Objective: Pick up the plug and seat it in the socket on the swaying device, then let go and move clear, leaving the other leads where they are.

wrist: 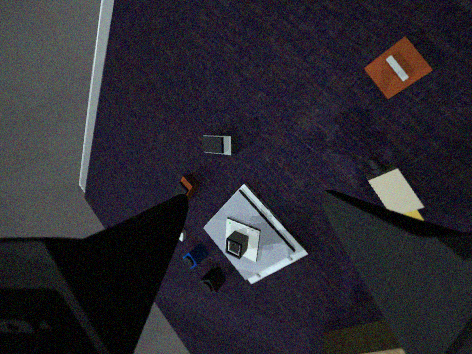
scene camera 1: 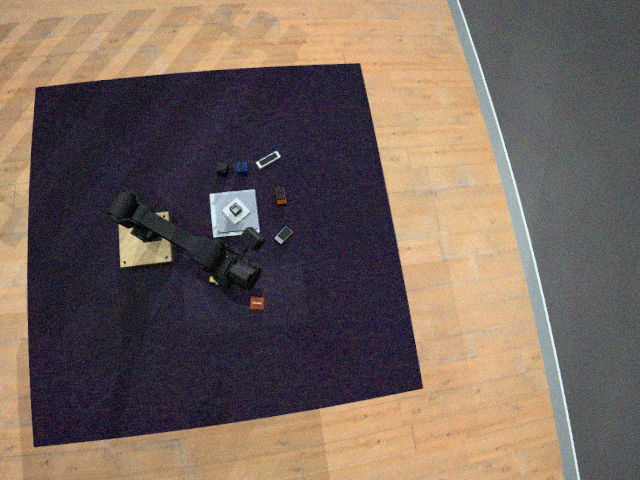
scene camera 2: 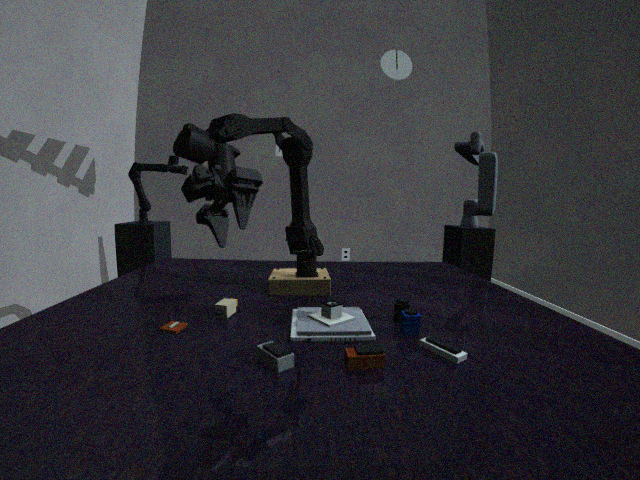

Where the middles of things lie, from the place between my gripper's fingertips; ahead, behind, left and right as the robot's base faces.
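There is the cream plug (wrist: 388, 182), and my hand is 100 mm past it, 40 mm to the left of it and 170 mm above it. As for the device plate (scene camera 2: 331, 318), it sits 190 mm to the left of my hand, 30 mm behind it and 150 mm below it.
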